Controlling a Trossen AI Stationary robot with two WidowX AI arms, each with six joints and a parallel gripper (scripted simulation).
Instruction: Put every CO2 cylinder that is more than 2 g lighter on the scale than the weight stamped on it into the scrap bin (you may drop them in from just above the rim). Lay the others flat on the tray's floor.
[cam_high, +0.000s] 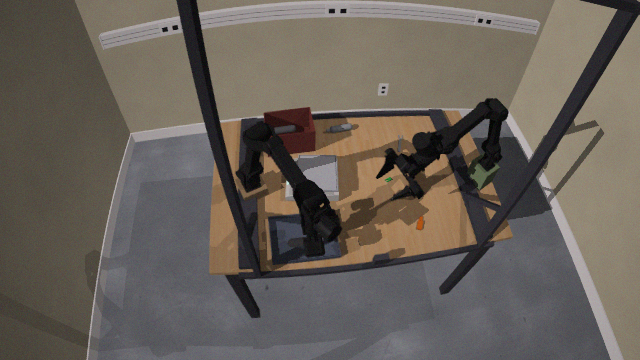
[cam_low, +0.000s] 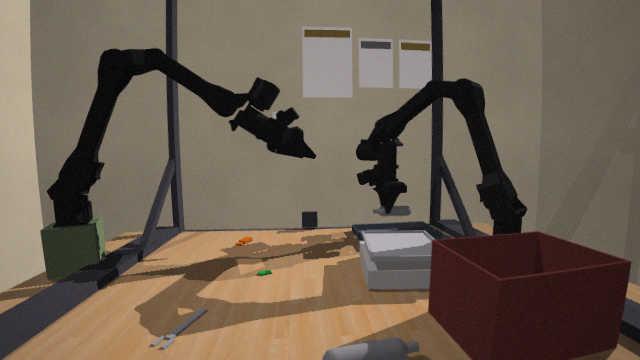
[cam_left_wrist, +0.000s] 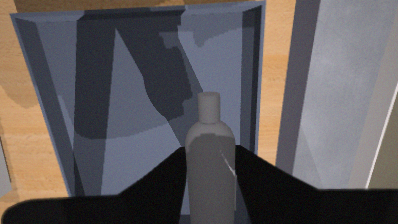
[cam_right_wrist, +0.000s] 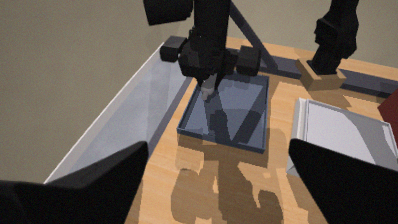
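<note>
The tray lies 5 cm ahead of my left hand, 3 cm to the left of it and 9 cm below it. From my left hand the other things lie so: orange piece: 8 cm ahead, 42 cm to the right, 10 cm below; green piece: 29 cm ahead, 33 cm to the right, 10 cm below; red scrap bin: 52 cm ahead, 6 cm to the left, 7 cm below.
</note>
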